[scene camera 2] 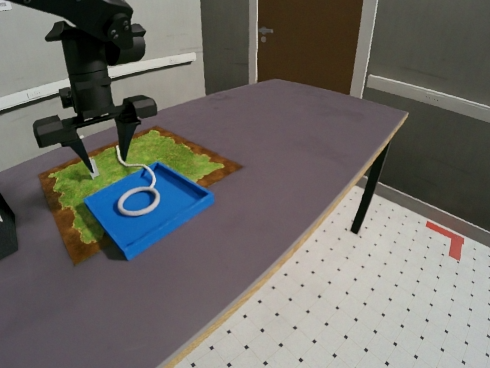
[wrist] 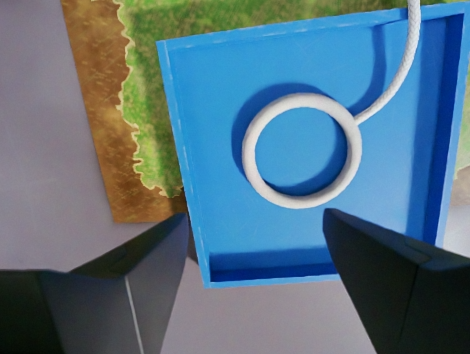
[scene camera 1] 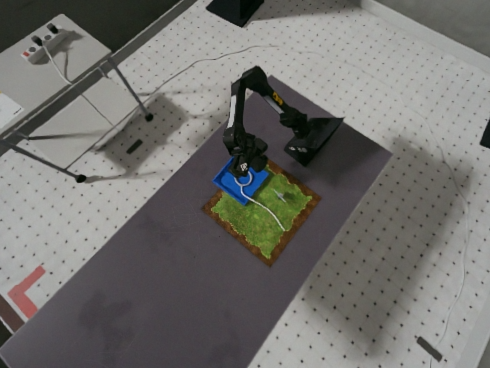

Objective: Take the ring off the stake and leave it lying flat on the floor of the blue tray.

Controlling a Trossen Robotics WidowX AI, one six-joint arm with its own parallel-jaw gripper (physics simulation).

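Seen in the pictures: gripper, fingertip midpoint: [scene camera 2: 108, 166] [wrist: 255, 221]; arm's base, origin of the base link: [scene camera 1: 303, 134].
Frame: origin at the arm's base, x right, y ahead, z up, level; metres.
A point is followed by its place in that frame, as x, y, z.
The white ring [scene camera 1: 252, 178] [scene camera 2: 120, 202] @(0.114, 0.277, -0.083) [wrist: 248, 150] @(0.124, 0.269, -0.082) lies flat on the floor of the blue tray [scene camera 1: 227, 186] @(0.176, 0.382, -0.092) [scene camera 2: 182, 200] @(0.201, 0.364, -0.092) [wrist: 215, 150] @(0.122, 0.245, -0.092), near its middle. A white rope [scene camera 1: 266, 207] [scene camera 2: 152, 175] @(0.093, 0.374, -0.081) [wrist: 412, 40] @(0.074, 0.379, -0.074) runs from the ring over the tray wall onto the grass mat. The grey stake [scene camera 1: 280, 195] @(-0.058, 0.296, -0.056) [scene camera 2: 95, 170] @(-0.054, 0.301, -0.082) stands on the mat beside the tray, with no ring around it. My gripper [scene camera 2: 108, 166] @(0.132, 0.272, 0.008) [wrist: 255, 221] @(0.132, 0.272, 0.008) is open and empty, above the tray and apart from the ring. Its fingertips are hidden in the scene camera 1 view.
The grass-and-earth mat [scene camera 1: 245, 220] @(0.018, 0.471, -0.098) [scene camera 2: 200, 162] @(0.123, 0.494, -0.098) [wrist: 150, 115] @(0.087, 0.201, -0.098) lies partly under the tray on the purple-grey table [scene camera 1: 165, 260] @(0.216, 0.802, -0.098) [scene camera 2: 280, 145] @(0.235, 0.687, -0.098). The arm's black base [scene camera 1: 315, 140] @(-0.063, 0.046, 0.074) stands on the table. A side table [scene camera 1: 75, 45] with a power strip stands apart on the floor.
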